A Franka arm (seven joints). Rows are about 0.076 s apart.
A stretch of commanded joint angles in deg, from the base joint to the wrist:
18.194, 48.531, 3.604, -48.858, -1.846, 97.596, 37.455
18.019, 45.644, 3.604, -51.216, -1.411, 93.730, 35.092
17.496, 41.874, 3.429, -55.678, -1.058, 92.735, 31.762
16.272, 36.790, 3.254, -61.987, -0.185, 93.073, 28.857
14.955, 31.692, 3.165, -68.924, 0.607, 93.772, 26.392
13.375, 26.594, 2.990, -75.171, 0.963, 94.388, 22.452
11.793, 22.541, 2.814, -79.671, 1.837, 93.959, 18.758
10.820, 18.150, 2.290, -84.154, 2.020, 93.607, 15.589
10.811, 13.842, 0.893, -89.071, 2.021, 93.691, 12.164
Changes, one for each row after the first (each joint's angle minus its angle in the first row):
-0.175, -2.887, 0.000, -2.358, 0.435, -3.866, -2.363
-0.698, -6.657, -0.175, -6.820, 0.788, -4.861, -5.693
-1.922, -11.741, -0.350, -13.129, 1.661, -4.523, -8.598
-3.239, -16.839, -0.439, -20.066, 2.453, -3.824, -11.063
-4.819, -21.937, -0.614, -26.313, 2.809, -3.208, -15.003
-6.401, -25.990, -0.790, -30.813, 3.683, -3.637, -18.697
-7.374, -30.381, -1.314, -35.296, 3.866, -3.989, -21.866
-7.383, -34.689, -2.711, -40.213, 3.867, -3.905, -25.291

